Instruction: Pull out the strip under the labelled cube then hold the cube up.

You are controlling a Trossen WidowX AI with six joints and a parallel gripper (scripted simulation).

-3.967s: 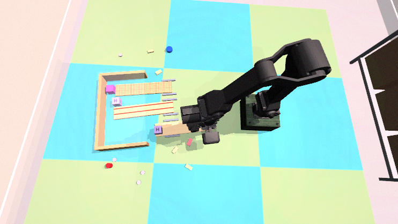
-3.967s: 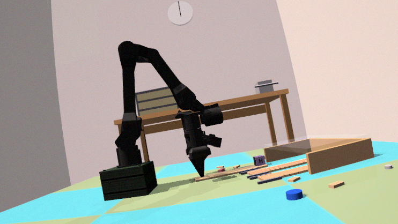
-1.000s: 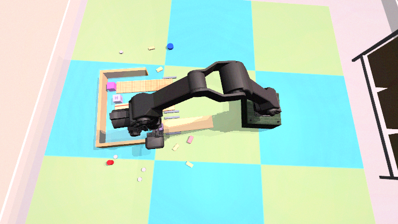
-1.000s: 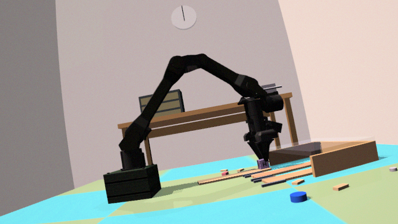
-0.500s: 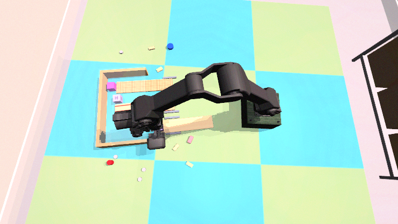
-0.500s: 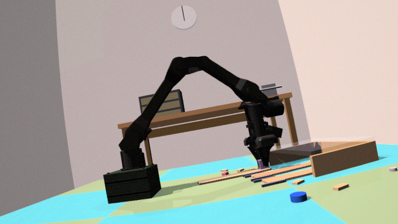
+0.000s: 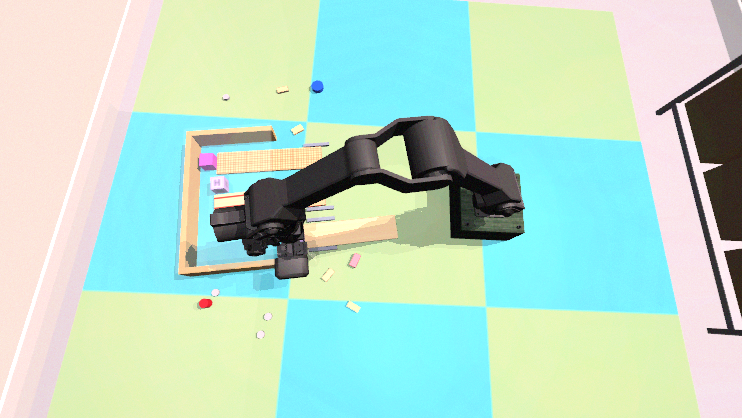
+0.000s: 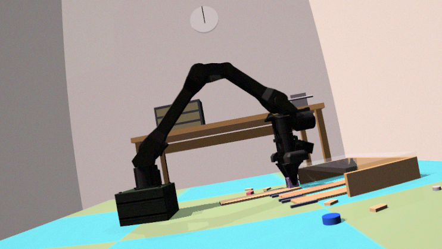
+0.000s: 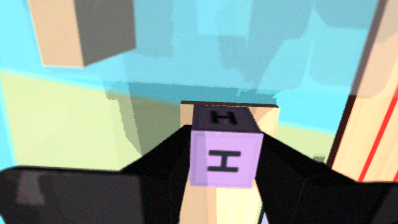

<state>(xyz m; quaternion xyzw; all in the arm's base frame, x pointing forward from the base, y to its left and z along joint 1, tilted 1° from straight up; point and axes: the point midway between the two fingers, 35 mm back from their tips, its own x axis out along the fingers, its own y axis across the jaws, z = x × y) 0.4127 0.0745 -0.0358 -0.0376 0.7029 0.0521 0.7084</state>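
My gripper tip is now 13 cm past the pink block, 4 cm to the right of it and 1 cm above it. From my gripper tip the other things lie so: tan block 8 cm to the left, 7 cm behind, 1 cm below; blue disc 40 cm to the right, 2 cm behind, 1 cm below; red disc 18 cm ahead, 14 cm to the left.
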